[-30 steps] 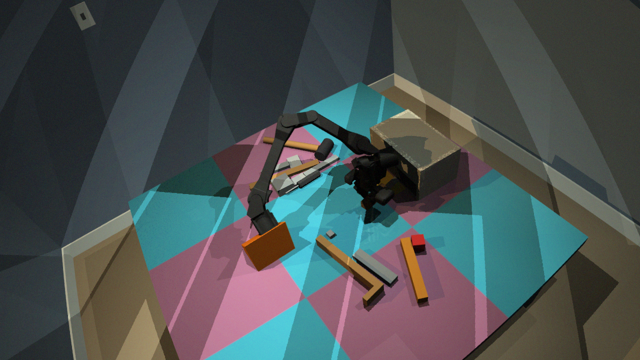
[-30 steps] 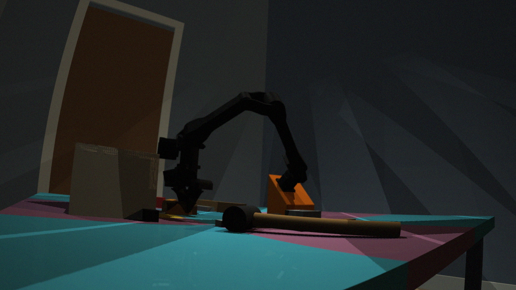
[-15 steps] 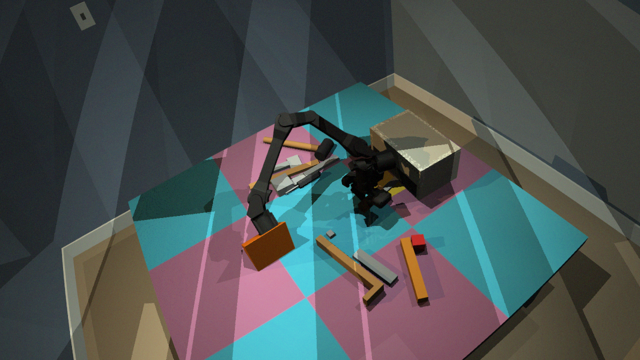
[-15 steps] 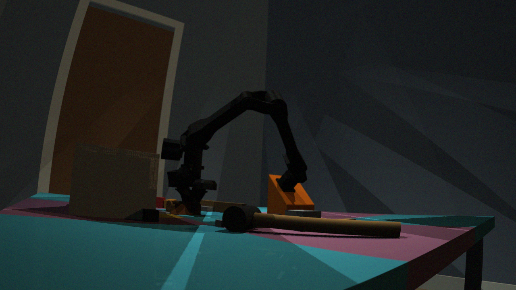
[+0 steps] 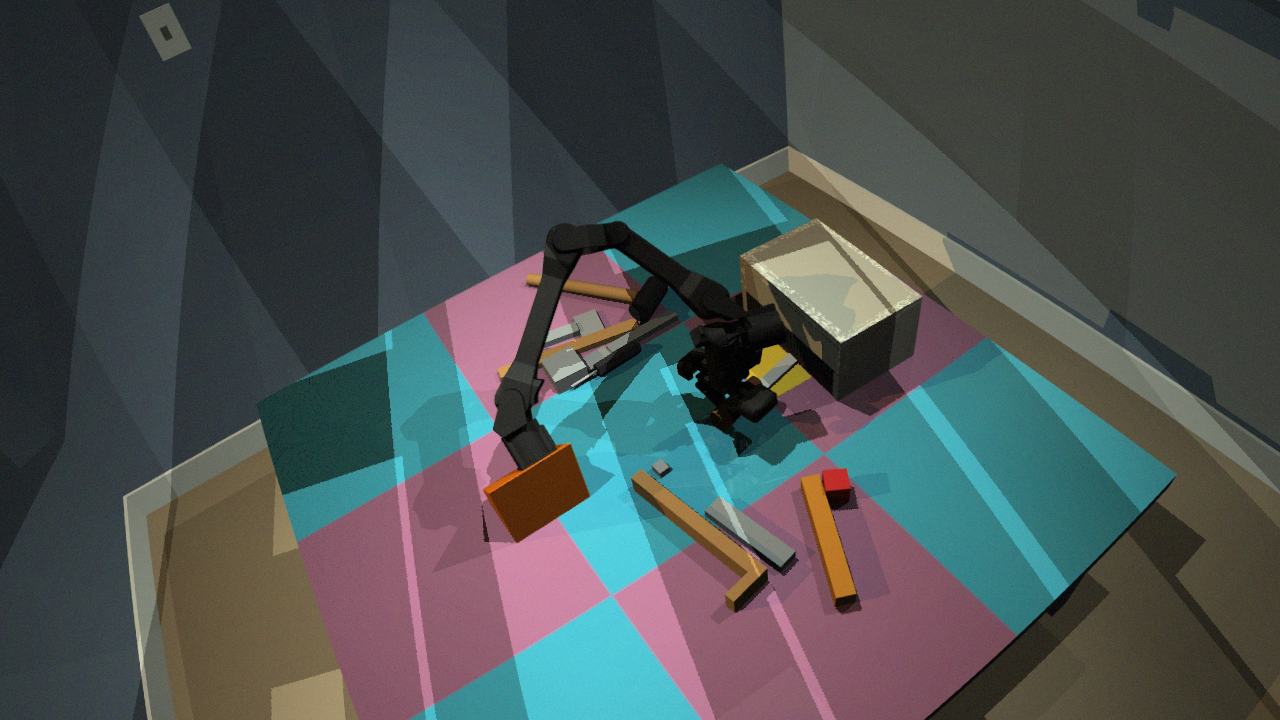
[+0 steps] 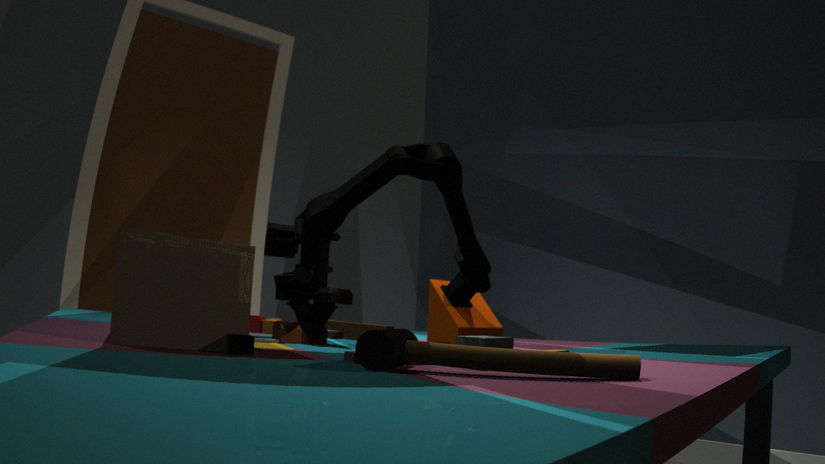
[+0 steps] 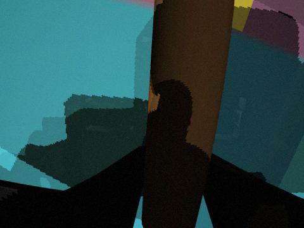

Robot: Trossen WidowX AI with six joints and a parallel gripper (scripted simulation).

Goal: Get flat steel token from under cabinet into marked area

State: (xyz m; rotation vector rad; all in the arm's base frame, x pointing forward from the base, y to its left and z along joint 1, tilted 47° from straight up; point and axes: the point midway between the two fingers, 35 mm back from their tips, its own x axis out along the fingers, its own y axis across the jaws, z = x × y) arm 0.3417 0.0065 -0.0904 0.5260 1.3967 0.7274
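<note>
My gripper tip is 160 mm past the small grey cube and 10 mm to the left of it. From my gripper tip the other things lie so: grey bar: 130 mm behind, 210 mm to the right; then flat grey piece: 230 mm ahead, 60 mm to the left; then red cube: 30 mm ahead, 240 mm to the right, 10 mm above.
</note>
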